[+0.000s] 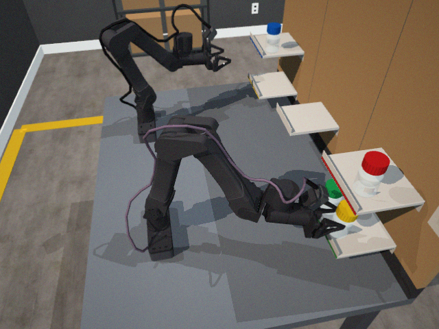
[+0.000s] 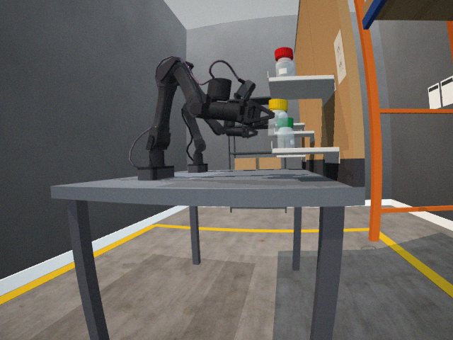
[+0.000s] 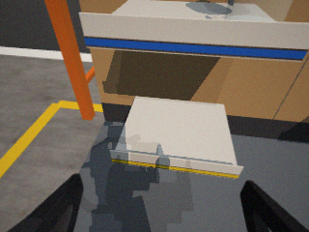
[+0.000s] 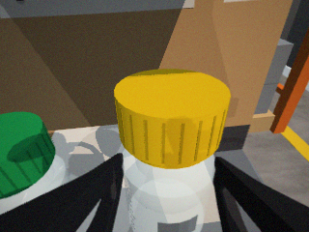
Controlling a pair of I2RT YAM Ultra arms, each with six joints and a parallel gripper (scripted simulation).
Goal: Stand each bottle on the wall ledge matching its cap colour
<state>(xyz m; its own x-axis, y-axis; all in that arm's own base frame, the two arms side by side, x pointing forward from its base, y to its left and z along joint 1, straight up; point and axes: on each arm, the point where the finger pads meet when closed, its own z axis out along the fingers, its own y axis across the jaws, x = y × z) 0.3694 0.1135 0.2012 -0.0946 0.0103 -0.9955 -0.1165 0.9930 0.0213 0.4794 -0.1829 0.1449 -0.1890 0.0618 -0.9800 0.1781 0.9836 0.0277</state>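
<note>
Now: right hand 10 cm to the right of the green-capped bottle, 5 cm above it and 4 cm short of it. From my right hand the other things lie so: brown wall 42 cm to the left, 26 cm above, 20 cm ahead; then yellow-capped bottle 1 cm below, 1 cm ahead; then red-capped bottle 15 cm above, 4 cm ahead.
</note>
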